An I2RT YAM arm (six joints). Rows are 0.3 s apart.
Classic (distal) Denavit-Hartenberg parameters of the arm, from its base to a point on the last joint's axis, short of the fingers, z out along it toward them. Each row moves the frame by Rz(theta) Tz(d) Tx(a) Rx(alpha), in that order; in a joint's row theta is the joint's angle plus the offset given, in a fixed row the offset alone. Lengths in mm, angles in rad.
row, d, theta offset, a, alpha
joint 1, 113.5, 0, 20, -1.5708
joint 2, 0, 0, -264, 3.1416
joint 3, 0, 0.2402, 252.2, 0
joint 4, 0, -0.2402, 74, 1.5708
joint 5, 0, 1.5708, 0, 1.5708
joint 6, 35.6, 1.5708, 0, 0
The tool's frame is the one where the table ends.
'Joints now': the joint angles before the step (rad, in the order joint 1, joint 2, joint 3, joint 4, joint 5, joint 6). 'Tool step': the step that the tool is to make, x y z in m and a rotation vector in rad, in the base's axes. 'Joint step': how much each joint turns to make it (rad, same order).
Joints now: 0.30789, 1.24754, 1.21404, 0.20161, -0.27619, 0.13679
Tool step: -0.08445, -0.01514, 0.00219, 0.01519, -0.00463, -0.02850
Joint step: 0.07141, -0.31354, -0.15118, -0.15392, 0.10062, -0.00469
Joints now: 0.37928, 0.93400, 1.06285, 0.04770, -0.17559, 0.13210
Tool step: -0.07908, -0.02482, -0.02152, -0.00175, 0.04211, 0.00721
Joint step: 0.06845, -0.33000, -0.13008, -0.23840, 0.06287, 0.00559
